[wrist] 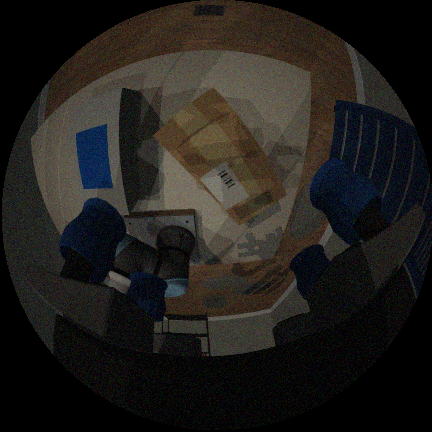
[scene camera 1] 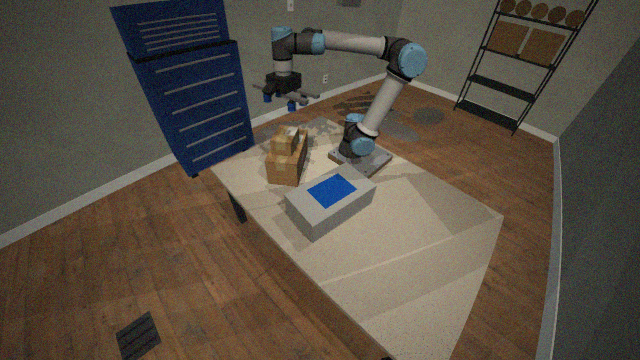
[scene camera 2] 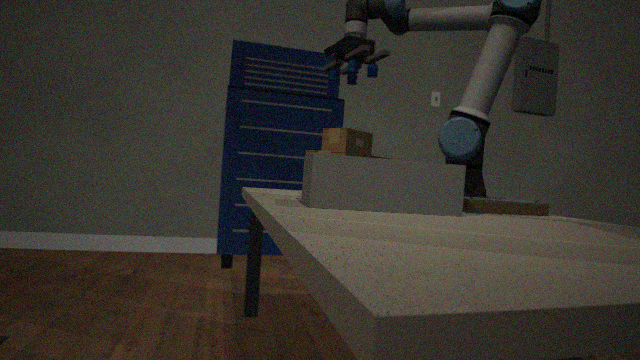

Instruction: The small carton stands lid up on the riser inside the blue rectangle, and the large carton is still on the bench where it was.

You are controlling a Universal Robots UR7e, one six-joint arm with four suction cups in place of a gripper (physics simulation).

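Frame: origin at the arm's base, x back, y right, z up, level; millimetres.
Seen in the pictures: hand at its tool point: (wrist: 222, 249) (scene camera 1: 285, 102) (scene camera 2: 352, 78); arm's base at its link origin: (wrist: 175, 239).
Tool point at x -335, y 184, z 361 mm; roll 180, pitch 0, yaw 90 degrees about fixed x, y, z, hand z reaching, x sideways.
Pixels of each thing's top centre, then the offset from my tool point to it. Level surfaces: height alone.
- small carton at its top centre: (wrist: 229, 167) (scene camera 2: 348, 131) (scene camera 1: 285, 133) dy +29, dx +14, dz -173 mm
- large carton at its top centre: (wrist: 229, 164) (scene camera 2: 351, 154) (scene camera 1: 288, 143) dy +38, dx +38, dz -251 mm
- bench at its surface level: dz -400 mm
- grey riser at its top centre: (scene camera 2: 379, 160) (wrist: 91, 159) (scene camera 1: 332, 189) dy -311, dx -66, dz -280 mm
- blue rectangle at its top centre: (wrist: 91, 159) (scene camera 1: 332, 189) dy -311, dx -66, dz -280 mm
The small carton (scene camera 1: 285, 141) (scene camera 2: 346, 141) (wrist: 212, 142) is brown and rests on top of the large carton (scene camera 1: 283, 171) (wrist: 202, 106). The large carton stands on the bench (scene camera 1: 410, 240) (scene camera 2: 450, 280); in scene camera 2 it is mostly hidden behind the riser. The grey riser (scene camera 1: 303, 206) (scene camera 2: 382, 185) (wrist: 131, 150) stands beside the cartons, with the blue rectangle (scene camera 1: 331, 190) (wrist: 94, 157) bare on its top. My gripper (scene camera 1: 286, 102) (scene camera 2: 352, 72) (wrist: 222, 245), four blue suction cups, is open, holds nothing and hangs well above the cartons, with a wide gap.
The arm's base plate (scene camera 1: 382, 156) (scene camera 2: 505, 206) (wrist: 161, 223) is fixed to the bench near the riser and the cartons. A tall blue tool cabinet (scene camera 1: 200, 100) (scene camera 2: 280, 145) (wrist: 370, 142) stands beyond the bench end. A black shelf rack (scene camera 1: 502, 89) stands at the back right.
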